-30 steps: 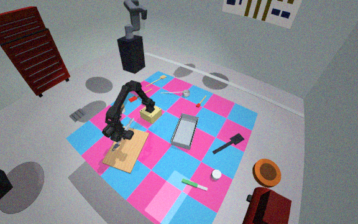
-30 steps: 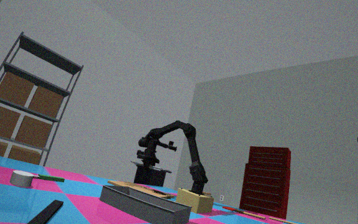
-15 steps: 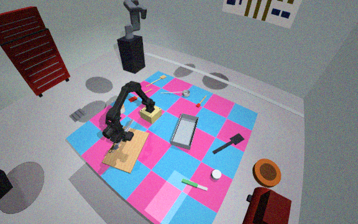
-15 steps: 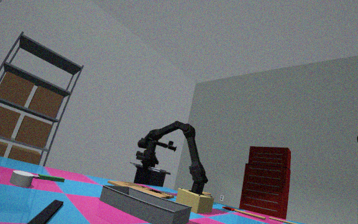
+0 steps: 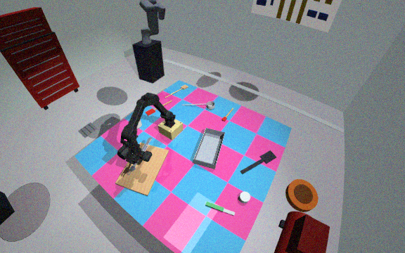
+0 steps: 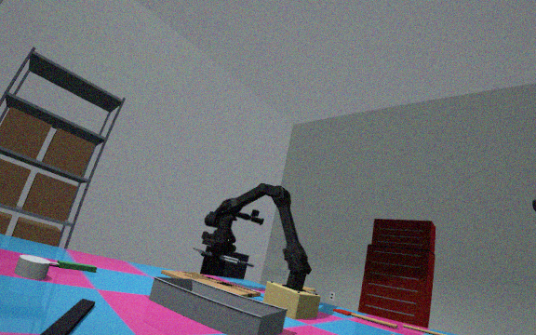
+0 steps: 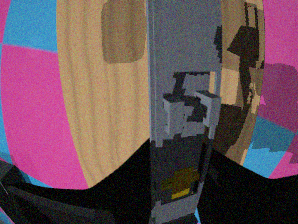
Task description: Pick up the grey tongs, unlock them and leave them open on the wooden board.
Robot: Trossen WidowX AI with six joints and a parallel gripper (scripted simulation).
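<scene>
My gripper tip is 8 cm above the wooden board. Round my gripper tip: roasting tin: 32 cm ahead, 37 cm to the left, 6 cm below; tan cylinder: 32 cm behind, 28 cm to the left, 6 cm below; yellow lock piece: 4 cm above.
</scene>
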